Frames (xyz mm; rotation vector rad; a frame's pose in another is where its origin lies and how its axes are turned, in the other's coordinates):
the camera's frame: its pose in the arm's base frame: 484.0 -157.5 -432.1 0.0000 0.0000 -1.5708
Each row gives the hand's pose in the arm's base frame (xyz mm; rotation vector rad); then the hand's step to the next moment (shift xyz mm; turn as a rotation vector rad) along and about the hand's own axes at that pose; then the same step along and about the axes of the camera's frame.
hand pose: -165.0 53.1 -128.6 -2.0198 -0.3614 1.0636
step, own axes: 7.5 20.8 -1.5 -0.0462 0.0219 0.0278
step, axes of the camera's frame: 9.7 3.4 -19.6 0.0256 -0.0523 0.0001
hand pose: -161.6 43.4 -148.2 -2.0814 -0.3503 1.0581
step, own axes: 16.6 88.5 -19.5 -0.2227 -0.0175 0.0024
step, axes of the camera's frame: 60.5 17.4 -67.3 0.1071 -0.1381 0.1392
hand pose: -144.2 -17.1 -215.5 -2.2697 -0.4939 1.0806
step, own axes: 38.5 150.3 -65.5 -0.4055 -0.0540 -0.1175
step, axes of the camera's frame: 116.5 87.6 -84.4 0.2189 -0.1567 0.3297
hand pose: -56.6 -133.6 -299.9 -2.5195 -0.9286 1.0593
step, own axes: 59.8 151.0 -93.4 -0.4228 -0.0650 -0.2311
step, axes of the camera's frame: 75.7 167.7 -35.5 0.2203 -0.0902 0.4240
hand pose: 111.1 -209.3 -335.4 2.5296 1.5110 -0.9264
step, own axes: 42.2 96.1 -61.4 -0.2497 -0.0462 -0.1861
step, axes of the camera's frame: -3.8 121.5 4.4 0.1093 -0.0366 0.2930
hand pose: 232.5 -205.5 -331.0 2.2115 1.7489 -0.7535
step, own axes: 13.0 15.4 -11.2 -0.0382 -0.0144 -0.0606
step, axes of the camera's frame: -12.1 19.6 0.6 -0.0004 -0.0044 0.0729
